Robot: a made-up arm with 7 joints.
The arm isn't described. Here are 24 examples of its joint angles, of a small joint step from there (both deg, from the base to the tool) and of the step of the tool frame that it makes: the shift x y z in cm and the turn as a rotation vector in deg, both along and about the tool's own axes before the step.
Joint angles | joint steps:
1: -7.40 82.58 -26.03 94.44 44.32 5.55 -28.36 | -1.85 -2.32 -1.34 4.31 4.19 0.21 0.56
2: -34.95 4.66 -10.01 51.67 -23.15 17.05 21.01 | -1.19 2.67 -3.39 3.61 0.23 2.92 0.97
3: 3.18 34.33 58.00 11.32 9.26 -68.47 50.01 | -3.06 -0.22 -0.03 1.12 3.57 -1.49 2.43
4: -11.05 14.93 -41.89 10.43 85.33 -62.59 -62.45 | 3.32 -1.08 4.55 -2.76 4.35 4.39 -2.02
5: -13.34 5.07 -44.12 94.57 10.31 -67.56 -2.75 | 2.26 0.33 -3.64 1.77 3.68 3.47 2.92
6: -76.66 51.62 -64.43 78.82 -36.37 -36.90 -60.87 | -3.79 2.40 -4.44 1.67 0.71 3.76 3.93
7: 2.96 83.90 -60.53 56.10 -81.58 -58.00 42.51 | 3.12 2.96 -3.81 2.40 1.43 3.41 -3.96
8: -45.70 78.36 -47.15 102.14 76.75 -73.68 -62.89 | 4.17 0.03 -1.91 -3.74 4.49 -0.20 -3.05
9: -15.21 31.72 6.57 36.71 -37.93 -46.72 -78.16 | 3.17 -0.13 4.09 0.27 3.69 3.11 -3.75
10: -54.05 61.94 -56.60 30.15 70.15 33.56 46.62 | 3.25 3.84 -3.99 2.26 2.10 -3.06 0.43
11: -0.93 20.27 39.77 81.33 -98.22 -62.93 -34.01 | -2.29 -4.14 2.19 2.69 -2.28 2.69 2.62
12: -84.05 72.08 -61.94 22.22 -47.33 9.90 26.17 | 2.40 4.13 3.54 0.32 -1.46 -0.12 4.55
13: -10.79 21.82 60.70 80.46 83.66 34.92 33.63 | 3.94 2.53 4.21 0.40 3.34 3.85 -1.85
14: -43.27 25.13 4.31 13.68 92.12 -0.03 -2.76 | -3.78 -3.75 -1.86 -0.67 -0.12 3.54 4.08
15: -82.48 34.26 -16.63 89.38 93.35 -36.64 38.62 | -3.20 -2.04 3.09 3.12 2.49 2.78 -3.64
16: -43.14 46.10 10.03 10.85 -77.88 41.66 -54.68 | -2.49 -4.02 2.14 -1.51 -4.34 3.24 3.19
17: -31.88 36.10 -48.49 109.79 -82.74 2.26 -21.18 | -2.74 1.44 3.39 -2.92 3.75 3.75 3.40
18: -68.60 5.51 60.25 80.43 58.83 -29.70 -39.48 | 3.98 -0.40 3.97 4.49 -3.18 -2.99 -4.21
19: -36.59 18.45 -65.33 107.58 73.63 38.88 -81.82 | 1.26 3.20 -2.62 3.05 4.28 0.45 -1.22
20: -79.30 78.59 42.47 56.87 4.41 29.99 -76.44 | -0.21 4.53 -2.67 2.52 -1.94 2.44 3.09
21: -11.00 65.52 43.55 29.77 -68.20 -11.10 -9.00 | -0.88 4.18 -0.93 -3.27 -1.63 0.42 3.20
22: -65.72 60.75 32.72 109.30 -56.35 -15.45 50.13 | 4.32 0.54 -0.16 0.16 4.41 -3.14 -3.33
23: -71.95 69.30 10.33 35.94 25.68 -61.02 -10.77 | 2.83 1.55 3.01 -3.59 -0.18 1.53 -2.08
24: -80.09 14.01 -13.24 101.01 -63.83 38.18 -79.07 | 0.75 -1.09 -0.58 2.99 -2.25 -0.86 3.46
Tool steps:
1: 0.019 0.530 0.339 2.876 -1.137 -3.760
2: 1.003 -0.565 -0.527 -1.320 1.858 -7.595
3: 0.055 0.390 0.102 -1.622 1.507 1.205
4: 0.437 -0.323 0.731 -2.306 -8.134 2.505
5: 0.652 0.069 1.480 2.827 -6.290 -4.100
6: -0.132 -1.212 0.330 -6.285 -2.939 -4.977
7: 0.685 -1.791 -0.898 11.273 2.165 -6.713
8: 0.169 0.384 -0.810 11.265 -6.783 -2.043
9: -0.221 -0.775 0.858 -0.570 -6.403 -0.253
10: -1.064 -0.221 2.157 5.916 7.335 6.314
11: -0.192 -1.130 0.965 -10.221 -1.710 -4.355
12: 0.538 -0.985 -1.192 -8.552 1.623 -2.894
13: 2.153 -0.130 -0.248 1.769 -3.669 -8.121
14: -0.871 -0.696 -1.182 -9.158 0.601 -0.031
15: -0.101 -0.424 -0.712 1.778 -2.327 -0.729
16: 0.462 1.459 -0.360 3.556 -0.876 6.009
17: -0.518 1.216 0.196 -0.959 -1.878 0.298
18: 1.435 -0.460 0.938 -0.486 -3.964 8.783
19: 0.636 0.256 -1.325 -1.256 -8.619 -4.291
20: -0.530 -0.402 0.180 -5.767 0.483 -0.873
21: -0.355 1.537 0.108 2.871 1.120 2.362
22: 0.265 0.331 -1.070 3.991 6.501 4.380
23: -0.159 -0.543 -0.086 2.464 0.019 -1.903
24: 0.305 -0.682 0.084 -4.589 2.697 1.988
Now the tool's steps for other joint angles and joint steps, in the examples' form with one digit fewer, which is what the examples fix.
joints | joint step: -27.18 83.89 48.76 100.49 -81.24 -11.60 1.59 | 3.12 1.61 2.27 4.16 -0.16 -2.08 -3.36
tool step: -0.56 -0.17 -0.91 0.71 3.27 1.45
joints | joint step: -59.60 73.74 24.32 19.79 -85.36 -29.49 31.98 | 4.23 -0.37 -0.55 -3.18 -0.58 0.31 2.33
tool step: 0.17 -0.96 0.40 0.01 -0.69 -3.98
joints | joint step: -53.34 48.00 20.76 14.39 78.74 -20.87 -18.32 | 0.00 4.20 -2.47 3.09 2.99 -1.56 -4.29
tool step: 0.42 0.39 0.30 10.73 -0.23 -2.76
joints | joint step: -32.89 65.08 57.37 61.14 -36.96 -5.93 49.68 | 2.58 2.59 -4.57 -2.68 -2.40 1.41 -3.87
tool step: -0.29 -0.02 0.58 8.14 0.89 2.70
